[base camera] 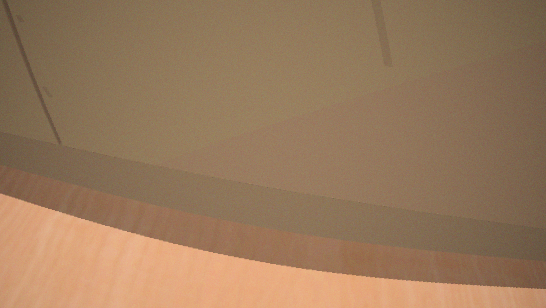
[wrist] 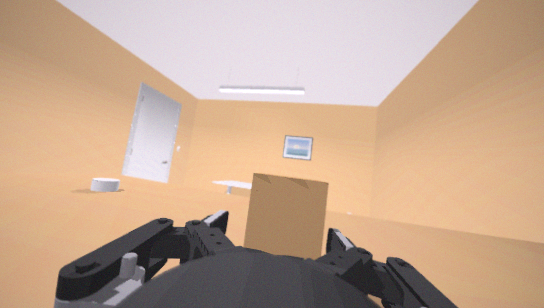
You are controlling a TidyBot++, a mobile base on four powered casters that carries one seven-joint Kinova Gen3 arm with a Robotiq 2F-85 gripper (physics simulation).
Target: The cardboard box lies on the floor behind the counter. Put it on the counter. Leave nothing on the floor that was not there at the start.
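Places are measured from the arm's base along level axes (x ahead, y left, z up), in metres.
Pixels of known places: gripper, fingertip midpoint: point(wrist: 276, 230).
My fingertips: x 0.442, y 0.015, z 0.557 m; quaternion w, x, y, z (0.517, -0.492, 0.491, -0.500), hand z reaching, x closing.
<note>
Ahead of a thing's pixels: the offset from my fingertips to its top centre. Level surfaces: height alone.
The cardboard box @[dx +0.012, dy -0.007, dz +0.046 m] point(wrist: 287, 217) stands upright in the wrist view, right of the middle, slightly tilted in the picture. My gripper point(wrist: 276, 230) is open. Its fingers stand left and right of the box with a gap on each side, and nothing is held. The box's lower end is hidden behind the dark gripper body, so what it rests on cannot be seen. In the base camera view a large brownish panel with thin dark seams, which looks like the counter's side point(base camera: 225, 90), fills the upper part. The counter's top does not show there.
The counter's side stands close before the base, above a strip of wooden floor @[dz -0.954 m] point(base camera: 100, 270). In the wrist view a low white round object @[dx +0.215, dy +0.408, dz -0.019 m] point(wrist: 105, 185) is at the left, a white door point(wrist: 152, 132) behind it, and a white table @[dz -0.249 m] point(wrist: 232, 185) far back, partly behind the box.
</note>
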